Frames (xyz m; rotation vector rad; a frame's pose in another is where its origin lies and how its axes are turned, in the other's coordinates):
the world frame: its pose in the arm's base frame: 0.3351 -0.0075 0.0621 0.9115 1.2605 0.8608
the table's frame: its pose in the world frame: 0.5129 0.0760 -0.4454 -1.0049 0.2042 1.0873
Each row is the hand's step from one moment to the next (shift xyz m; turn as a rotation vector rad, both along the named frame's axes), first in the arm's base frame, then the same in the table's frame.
Working: the arm's base frame: its pose in the table's frame: -0.3948 0.3474 0.1345 -0.6083 -0.2363 -2.2084

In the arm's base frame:
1: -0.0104 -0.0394 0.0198 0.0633 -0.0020 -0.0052
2: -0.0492 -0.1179 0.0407 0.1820 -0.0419 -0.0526
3: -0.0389 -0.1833 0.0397 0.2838 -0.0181 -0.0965
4: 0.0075 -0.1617 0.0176 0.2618 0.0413 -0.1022
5: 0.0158 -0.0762 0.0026 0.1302 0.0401 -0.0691
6: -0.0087 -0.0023 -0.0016 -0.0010 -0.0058 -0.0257
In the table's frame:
1: -0.0173 0.0397 0.0132 -0.0383 -0.0429 0.0271
2: -0.0482 0.1243 0.0145 -0.1504 -0.1133 0.0466
3: -0.1038 0.1596 0.0209 -0.2038 -0.2126 0.0586
4: -0.1207 0.1066 0.0242 -0.1486 -0.2387 0.0408
5: -0.0656 0.0400 0.0126 -0.0654 -0.1380 0.0038
6: 0.0025 0.0067 -0.0057 -0.0127 -0.0048 -0.0226

